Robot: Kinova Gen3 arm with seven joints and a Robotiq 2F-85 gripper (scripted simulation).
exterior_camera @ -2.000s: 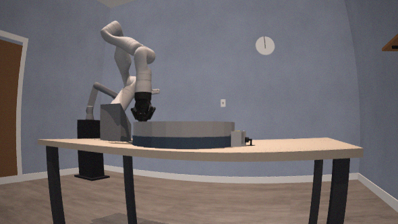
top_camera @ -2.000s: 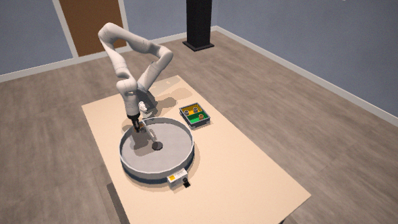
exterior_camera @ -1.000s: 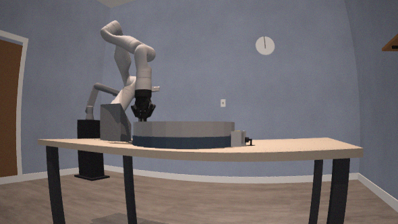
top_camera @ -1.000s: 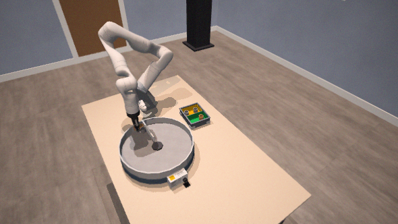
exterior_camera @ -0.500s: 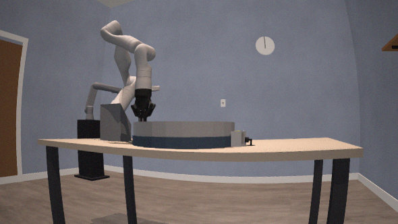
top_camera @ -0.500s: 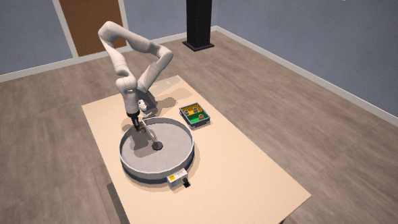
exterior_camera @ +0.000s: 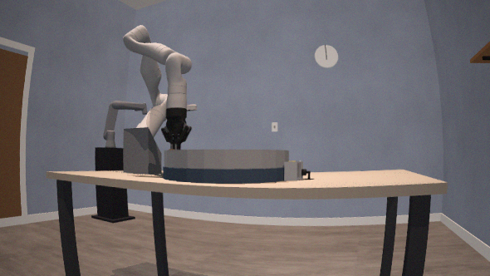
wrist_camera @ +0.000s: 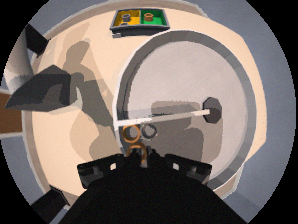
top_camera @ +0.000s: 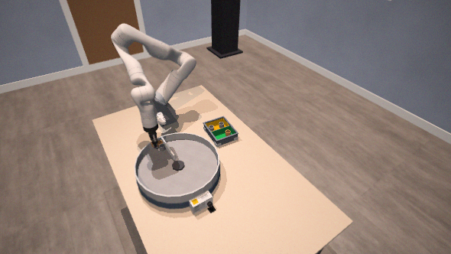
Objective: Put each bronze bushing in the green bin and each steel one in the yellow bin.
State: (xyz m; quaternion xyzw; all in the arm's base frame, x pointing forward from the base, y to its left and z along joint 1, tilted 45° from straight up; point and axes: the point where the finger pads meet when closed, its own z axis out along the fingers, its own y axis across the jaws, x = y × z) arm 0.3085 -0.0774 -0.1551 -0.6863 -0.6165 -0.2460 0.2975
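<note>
The bin lies 400 mm to the left of my hand, 80 mm below it and 20 mm ahead of it. Also, from my hand: grey turntable: 170 mm ahead, 60 mm to the left, 50 mm below.
</note>
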